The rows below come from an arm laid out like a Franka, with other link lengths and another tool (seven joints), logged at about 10 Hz.
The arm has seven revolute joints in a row. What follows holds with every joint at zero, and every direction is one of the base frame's.
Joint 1 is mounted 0.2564 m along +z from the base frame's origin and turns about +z.
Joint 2 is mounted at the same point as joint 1 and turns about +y.
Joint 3 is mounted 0.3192 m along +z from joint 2 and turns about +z.
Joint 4 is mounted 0.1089 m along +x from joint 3 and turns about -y.
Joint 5 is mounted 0.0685 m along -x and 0.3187 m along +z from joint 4 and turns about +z.
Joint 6 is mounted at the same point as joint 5 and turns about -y.
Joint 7 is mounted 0.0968 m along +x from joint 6 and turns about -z.
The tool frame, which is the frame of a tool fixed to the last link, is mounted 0.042 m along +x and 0.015 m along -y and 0.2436 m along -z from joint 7; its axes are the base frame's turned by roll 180, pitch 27.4 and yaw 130.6 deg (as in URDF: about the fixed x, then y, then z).
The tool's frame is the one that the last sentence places.
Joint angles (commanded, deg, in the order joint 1, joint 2, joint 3, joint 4, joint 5, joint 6, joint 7), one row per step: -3.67, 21.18, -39.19, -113.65, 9.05, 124.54, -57.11; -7.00, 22.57, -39.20, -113.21, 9.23, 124.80, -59.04; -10.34, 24.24, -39.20, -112.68, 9.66, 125.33, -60.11; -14.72, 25.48, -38.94, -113.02, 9.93, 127.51, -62.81; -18.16, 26.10, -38.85, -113.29, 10.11, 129.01, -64.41; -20.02, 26.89, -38.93, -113.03, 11.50, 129.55, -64.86; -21.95, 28.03, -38.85, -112.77, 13.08, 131.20, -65.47; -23.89, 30.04, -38.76, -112.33, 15.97, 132.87, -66.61
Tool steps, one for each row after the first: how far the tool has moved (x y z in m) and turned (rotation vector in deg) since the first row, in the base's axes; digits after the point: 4 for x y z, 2 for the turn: -0.0220, -0.0265, -0.0083, 0.00, 0.81, -1.41; -0.0448, -0.0532, -0.0179, -0.17, 1.50, -3.77; -0.0756, -0.0849, -0.0272, -0.78, 1.51, -5.22; -0.1023, -0.1088, -0.0317, -1.29, 1.38, -6.98; -0.1157, -0.1222, -0.0354, -1.27, 0.81, -9.25; -0.1275, -0.1383, -0.0403, -1.99, -0.10, -11.29; -0.1395, -0.1535, -0.0514, -2.29, -1.11, -13.66
